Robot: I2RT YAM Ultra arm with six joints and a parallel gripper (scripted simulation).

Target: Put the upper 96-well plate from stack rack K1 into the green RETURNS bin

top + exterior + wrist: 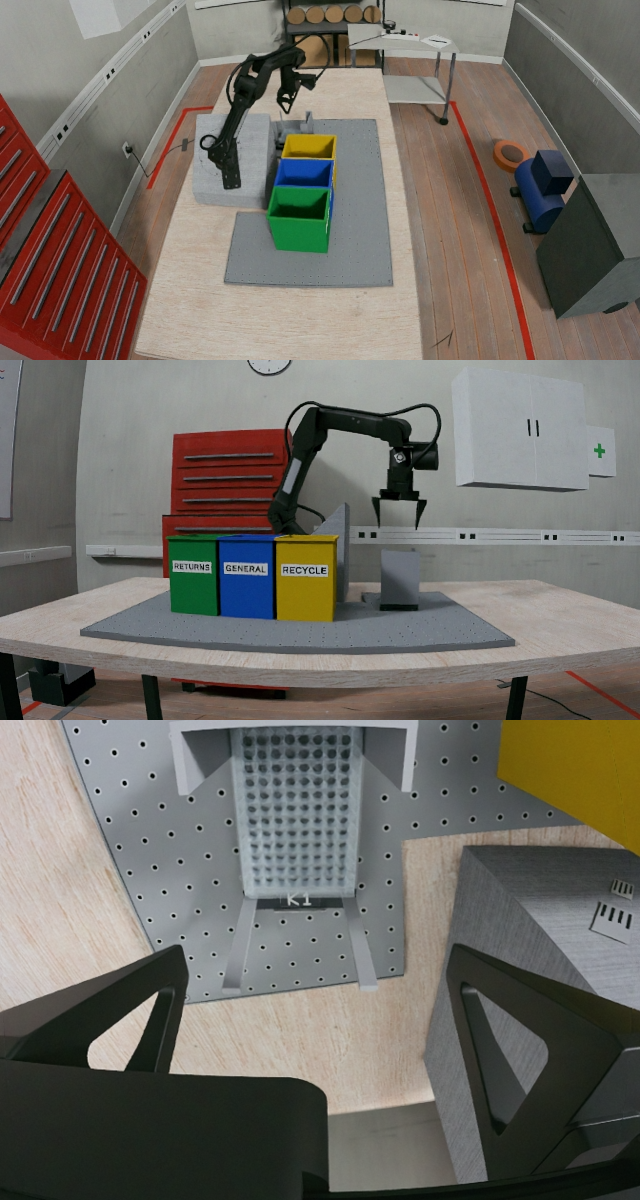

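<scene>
The clear 96-well plate lies 17 cm below my hand, 1 cm to the left of it and 1 cm ahead of it. Round my hand: yellow recycle bin (23 cm to the right, 12 cm below, 8 cm ahead); blue general bin (35 cm to the right, 12 cm below, 6 cm ahead); green returns bin (48 cm to the right, 12 cm below, 5 cm ahead).
</scene>
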